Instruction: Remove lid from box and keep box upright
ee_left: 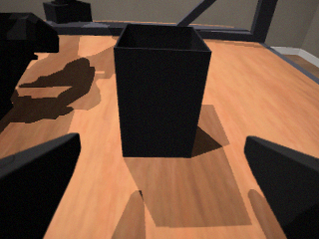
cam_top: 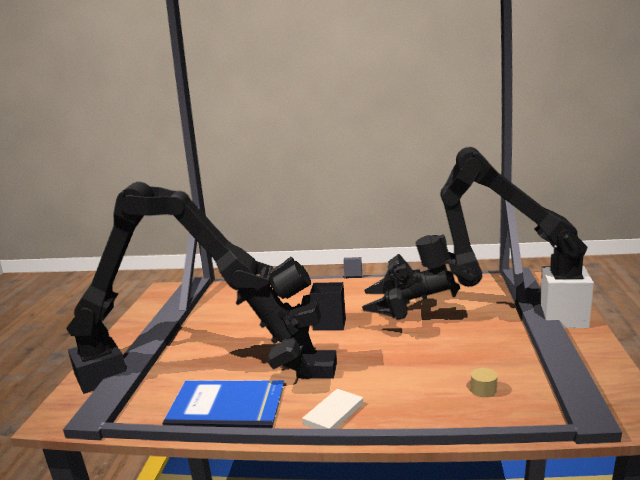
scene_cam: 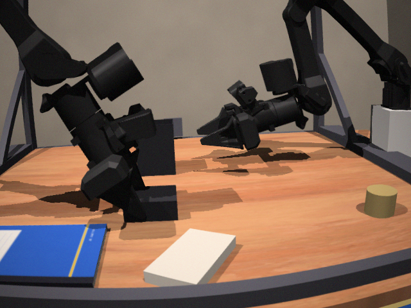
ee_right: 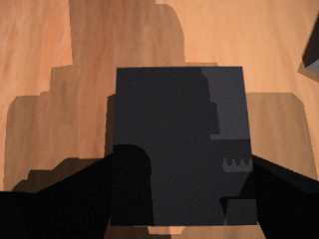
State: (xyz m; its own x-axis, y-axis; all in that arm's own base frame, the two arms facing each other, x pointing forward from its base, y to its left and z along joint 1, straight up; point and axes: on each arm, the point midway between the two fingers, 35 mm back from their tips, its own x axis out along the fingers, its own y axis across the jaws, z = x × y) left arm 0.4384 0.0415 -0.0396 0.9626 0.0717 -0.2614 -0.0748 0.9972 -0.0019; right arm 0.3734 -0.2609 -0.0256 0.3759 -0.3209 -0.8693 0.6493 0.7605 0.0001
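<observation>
The black lid is 1 cm ahead of my right hand, 2 cm to the left of it and 2 cm below it.
</observation>
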